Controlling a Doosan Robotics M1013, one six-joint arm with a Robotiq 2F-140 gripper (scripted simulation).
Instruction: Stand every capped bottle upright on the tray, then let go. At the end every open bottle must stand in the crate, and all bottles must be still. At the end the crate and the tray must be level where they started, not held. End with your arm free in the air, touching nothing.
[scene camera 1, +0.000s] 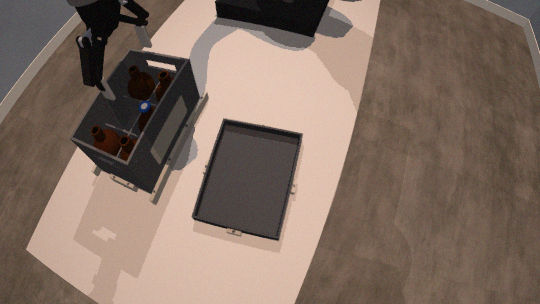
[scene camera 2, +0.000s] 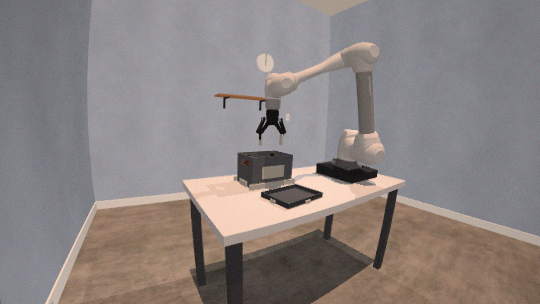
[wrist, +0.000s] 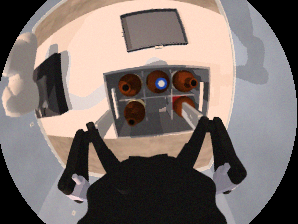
In view: my gripper (scene camera 1: 129, 70), a dark grey crate (scene camera 1: 153, 147) and a dark tray (scene camera 1: 246, 186).
The dark grey crate is seen too in scene camera 2 (scene camera 2: 262, 168) and in the wrist view (wrist: 159, 107). The dark tray shows as well in scene camera 2 (scene camera 2: 290, 194) and in the wrist view (wrist: 140, 30). My gripper also shows in the wrist view (wrist: 147, 112).
